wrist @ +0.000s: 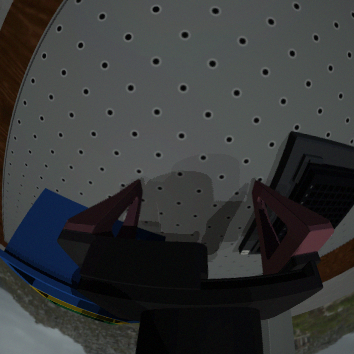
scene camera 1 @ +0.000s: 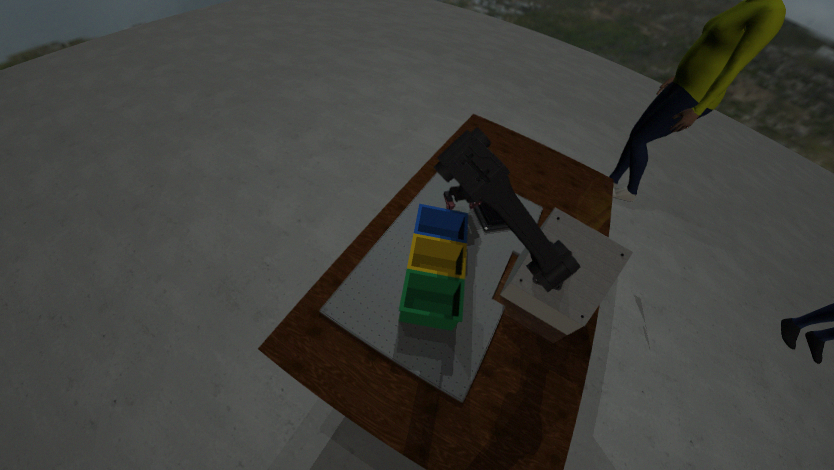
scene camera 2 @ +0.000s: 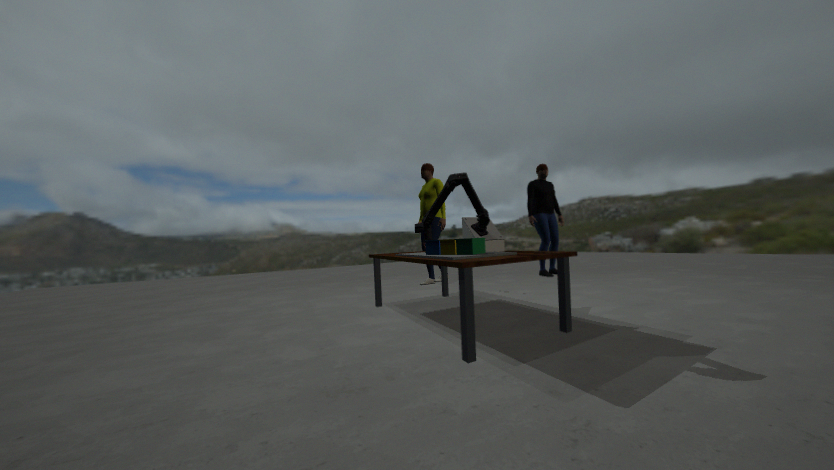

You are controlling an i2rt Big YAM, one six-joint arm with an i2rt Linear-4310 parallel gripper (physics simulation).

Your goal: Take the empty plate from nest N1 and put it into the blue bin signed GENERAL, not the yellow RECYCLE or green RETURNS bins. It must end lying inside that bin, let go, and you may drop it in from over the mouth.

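Places are measured from the arm's base along level axes (x right, y back, z down), in metres.
Where they show: gripper, between the fingertips: (wrist: pixel 197 185) (scene camera 1: pixel 459 210); arm's base, origin of its link: (scene camera 1: pixel 551 266) (scene camera 2: pixel 479 230).
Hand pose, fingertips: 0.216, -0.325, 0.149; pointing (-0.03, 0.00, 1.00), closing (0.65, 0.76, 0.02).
Note:
Each offset is from my fingertips to the top centre of the thing, as dx, dy, dz. Level surfaces: height alone.
My gripper (scene camera 1: pixel 461 203) (wrist: pixel 197 185) is open and empty, pointing down above the perforated board, between the blue bin and the dark nest. The black gridded plate {+0.054, +0.119, -0.017} (scene camera 1: pixel 493 214) (wrist: pixel 327 192) lies in the dark nest {+0.055, +0.118, -0.009} (wrist: pixel 286 152), right of my fingers in the wrist view; the right finger partly covers the nest. No nest label is readable. The blue bin (scene camera 1: pixel 441 221) (scene camera 2: pixel 433 247) (wrist: pixel 42 220) stands left of my fingers in the wrist view. Its inside looks empty in scene camera 1. No bin sign is readable.
The yellow bin {-0.292, +0.001, -0.091} (scene camera 1: pixel 437 255) (scene camera 2: pixel 447 247) adjoins the blue bin, followed by the green bin (scene camera 1: pixel 433 294) (scene camera 2: pixel 470 246). They stand on the perforated board {dz +0.009} (scene camera 1: pixel 361 306) on the wooden table {dz +0.022} (scene camera 1: pixel 326 364). The arm's pale base block (scene camera 1: pixel 592 256) stands at one side. People stand beyond the table.

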